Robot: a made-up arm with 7 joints. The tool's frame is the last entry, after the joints.
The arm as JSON. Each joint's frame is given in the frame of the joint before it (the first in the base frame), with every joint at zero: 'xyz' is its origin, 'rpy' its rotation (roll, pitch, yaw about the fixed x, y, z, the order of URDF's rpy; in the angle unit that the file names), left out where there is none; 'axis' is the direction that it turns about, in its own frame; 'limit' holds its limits. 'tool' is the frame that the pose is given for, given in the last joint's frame.
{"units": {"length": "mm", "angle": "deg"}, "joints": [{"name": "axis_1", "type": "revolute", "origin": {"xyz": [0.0, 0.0, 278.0]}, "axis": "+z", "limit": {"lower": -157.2, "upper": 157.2}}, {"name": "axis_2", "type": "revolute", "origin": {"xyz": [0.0, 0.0, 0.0], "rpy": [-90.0, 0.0, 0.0]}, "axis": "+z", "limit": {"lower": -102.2, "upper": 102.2}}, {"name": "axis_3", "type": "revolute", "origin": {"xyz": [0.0, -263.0, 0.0], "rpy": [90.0, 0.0, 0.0]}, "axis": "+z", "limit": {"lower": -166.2, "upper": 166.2}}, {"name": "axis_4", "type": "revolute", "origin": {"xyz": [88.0, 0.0, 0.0], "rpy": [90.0, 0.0, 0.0]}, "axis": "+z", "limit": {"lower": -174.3, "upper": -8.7}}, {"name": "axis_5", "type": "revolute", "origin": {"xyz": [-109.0, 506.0, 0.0], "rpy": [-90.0, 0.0, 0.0]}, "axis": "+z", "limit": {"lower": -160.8, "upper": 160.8}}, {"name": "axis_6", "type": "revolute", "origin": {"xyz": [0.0, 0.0, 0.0], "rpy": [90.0, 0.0, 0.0]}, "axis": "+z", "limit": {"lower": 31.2, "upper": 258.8}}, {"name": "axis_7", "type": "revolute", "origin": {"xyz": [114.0, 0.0, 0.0], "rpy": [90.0, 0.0, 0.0]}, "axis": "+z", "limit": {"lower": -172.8, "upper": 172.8}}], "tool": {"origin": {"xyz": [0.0, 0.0, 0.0]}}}
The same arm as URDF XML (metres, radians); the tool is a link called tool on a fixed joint. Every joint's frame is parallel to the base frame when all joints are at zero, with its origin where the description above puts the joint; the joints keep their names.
<robot name="arm">
  <joint name="axis_1" type="revolute">
    <parent link="base_link"/>
    <child link="link1"/>
    <origin xyz="0.0000 0.0000 0.2780"/>
    <axis xyz="0 0 1"/>
    <limit lower="-2.7437" upper="2.7437"/>
  </joint>
  <joint name="axis_2" type="revolute">
    <parent link="link1"/>
    <child link="link2"/>
    <origin xyz="0.0000 0.0000 0.0000"/>
    <axis xyz="0 1 0"/>
    <limit lower="-1.7837" upper="1.7837"/>
  </joint>
  <joint name="axis_3" type="revolute">
    <parent link="link2"/>
    <child link="link3"/>
    <origin xyz="0.0000 0.0000 0.2630"/>
    <axis xyz="0 0 1"/>
    <limit lower="-2.9007" upper="2.9007"/>
  </joint>
  <joint name="axis_4" type="revolute">
    <parent link="link3"/>
    <child link="link4"/>
    <origin xyz="0.0880 0.0000 0.0000"/>
    <axis xyz="0 -1 0"/>
    <limit lower="-3.0421" upper="-0.1518"/>
  </joint>
  <joint name="axis_5" type="revolute">
    <parent link="link4"/>
    <child link="link5"/>
    <origin xyz="-0.1090 0.0000 0.5060"/>
    <axis xyz="0 0 1"/>
    <limit lower="-2.8065" upper="2.8065"/>
  </joint>
  <joint name="axis_6" type="revolute">
    <parent link="link5"/>
    <child link="link6"/>
    <origin xyz="0.0000 0.0000 0.0000"/>
    <axis xyz="0 -1 0"/>
    <limit lower="0.5445" upper="4.5169"/>
  </joint>
  <joint name="axis_7" type="revolute">
    <parent link="link6"/>
    <child link="link7"/>
    <origin xyz="0.1140 0.0000 0.0000"/>
    <axis xyz="0 0 -1"/>
    <limit lower="-3.0159" upper="3.0159"/>
  </joint>
  <joint name="tool_joint" type="fixed">
    <parent link="link7"/>
    <child link="tool"/>
    <origin xyz="0.0000 0.0000 0.0000" rpy="3.1416 0.0000 0.0000"/>
  </joint>
  <link name="base_link"/>
  <link name="link1"/>
  <link name="link2"/>
  <link name="link3"/>
  <link name="link4"/>
  <link name="link5"/>
  <link name="link6"/>
  <link name="link7"/>
  <link name="tool"/>
</robot>

